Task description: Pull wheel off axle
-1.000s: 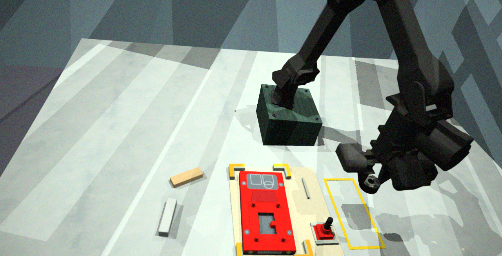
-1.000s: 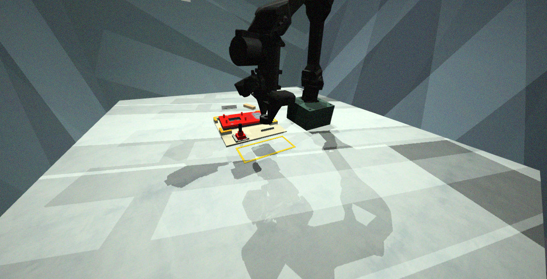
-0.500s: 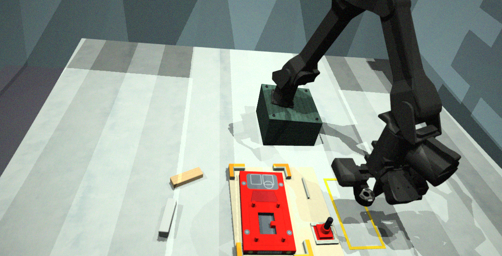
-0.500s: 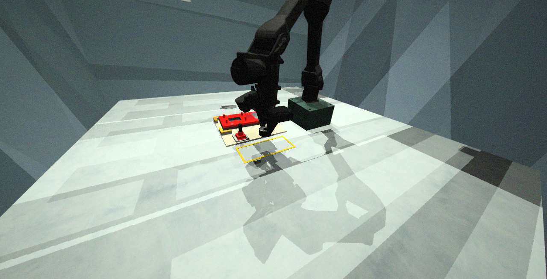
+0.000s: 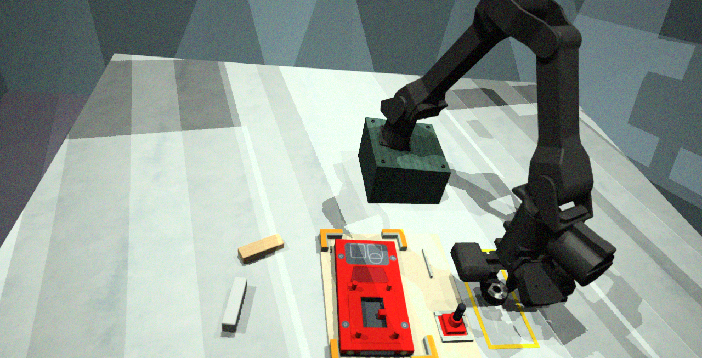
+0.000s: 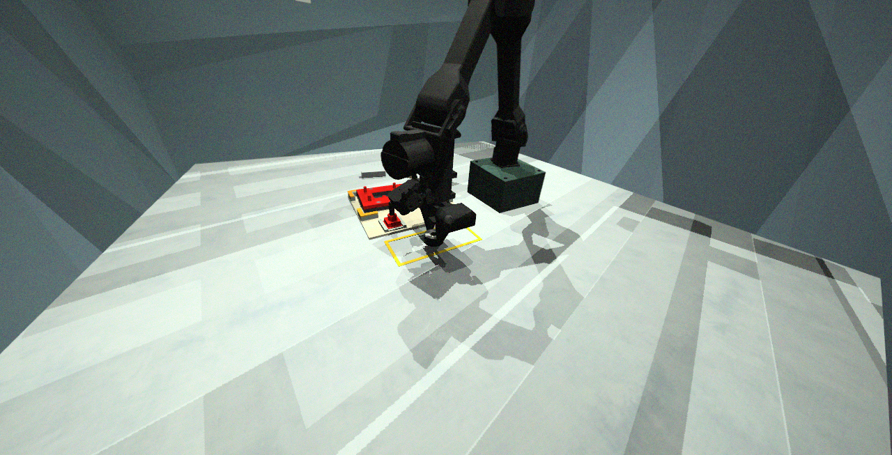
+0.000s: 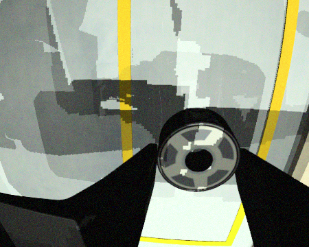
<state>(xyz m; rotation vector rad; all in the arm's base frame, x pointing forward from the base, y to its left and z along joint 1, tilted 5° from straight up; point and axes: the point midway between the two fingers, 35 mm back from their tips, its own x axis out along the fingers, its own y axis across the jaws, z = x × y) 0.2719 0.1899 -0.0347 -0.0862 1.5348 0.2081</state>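
The wheel lies right at my gripper tip. The rest, counted from my gripper tip: white bar 9 cm ahead, 42 cm to the right; upright axle 8 cm ahead, 8 cm to the right, 3 cm above; wooden block 2 cm behind, 40 cm to the right.
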